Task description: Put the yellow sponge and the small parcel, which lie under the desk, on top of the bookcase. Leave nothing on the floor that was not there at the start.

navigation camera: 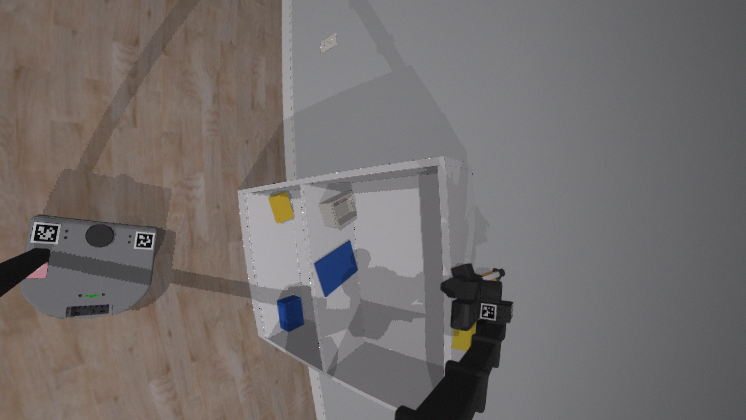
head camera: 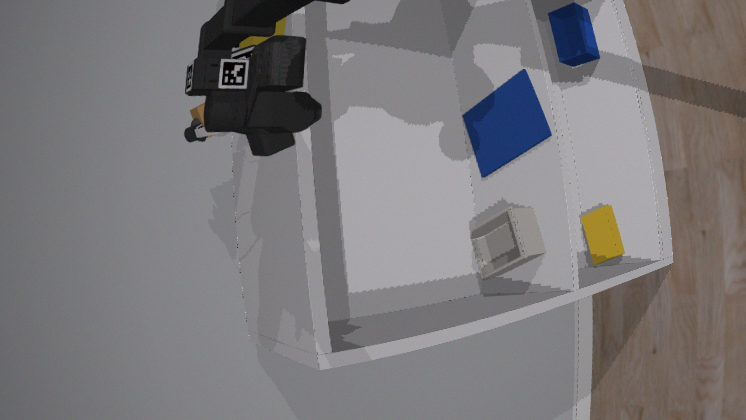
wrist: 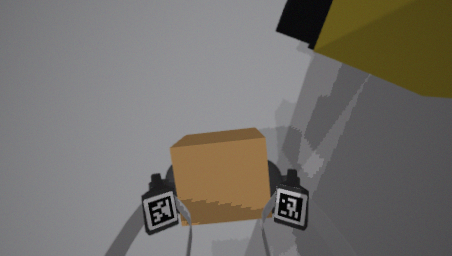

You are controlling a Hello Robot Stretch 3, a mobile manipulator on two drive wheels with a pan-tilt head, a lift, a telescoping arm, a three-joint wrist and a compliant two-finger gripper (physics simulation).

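Places are measured from the robot's base along level axes (x ahead, y down, z left), in metres.
Pixels of known places: robot's base, origin of the base link: (navigation camera: pixel 100 234).
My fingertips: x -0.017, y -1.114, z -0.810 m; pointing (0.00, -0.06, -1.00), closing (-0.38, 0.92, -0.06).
For each thing: its top centre in the pictures, then the offset to it from my fingertips. "spot": a spot on its surface instead. Level surfaces: height alone.
- orange-brown box, middle of its top: (head camera: pixel 191 115) (navigation camera: pixel 500 282) dx -0.012, dy -0.041, dz +0.022 m
- white bookcase's top, its level: dy +0.054 m
- flat blue item, middle of its top: (head camera: pixel 502 124) (navigation camera: pixel 338 267) dx -0.025, dy +0.558, dz +0.073 m
- pale bin, surface spot: (head camera: pixel 508 242) (navigation camera: pixel 338 209) spot: dx +0.209, dy +0.554, dz +0.109 m
- blue box, middle of its top: (head camera: pixel 566 31) (navigation camera: pixel 294 314) dx -0.331, dy +0.939, dz -0.018 m
The small parcel, an orange-brown box (head camera: pixel 196 113) (navigation camera: pixel 486 274) (wrist: pixel 222 175), is between the fingertips of my gripper (wrist: pixel 224 177), which is shut on it. The arm and wrist hide most of it in the head and navigation views. It is held up near the wall, beside or above the back of the white bookcase's top (head camera: pixel 276 224) (navigation camera: pixel 459 208). A yellow block (head camera: pixel 280 27) (navigation camera: pixel 462 338) (wrist: pixel 395 45), apparently the sponge, is at the bookcase top, partly hidden by the wrist in the head and navigation views. Whether the parcel is directly over the top is unclear.
A black object (wrist: pixel 302 20) is beside the yellow block. The bookcase compartments hold a flat blue item (head camera: pixel 508 124) (navigation camera: pixel 336 267), a pale bin (head camera: pixel 508 242) (navigation camera: pixel 338 210), a blue box (head camera: pixel 574 35) (navigation camera: pixel 290 313) and another yellow block (head camera: pixel 603 234) (navigation camera: pixel 281 207). My base (navigation camera: pixel 93 268) is on the wooden floor.
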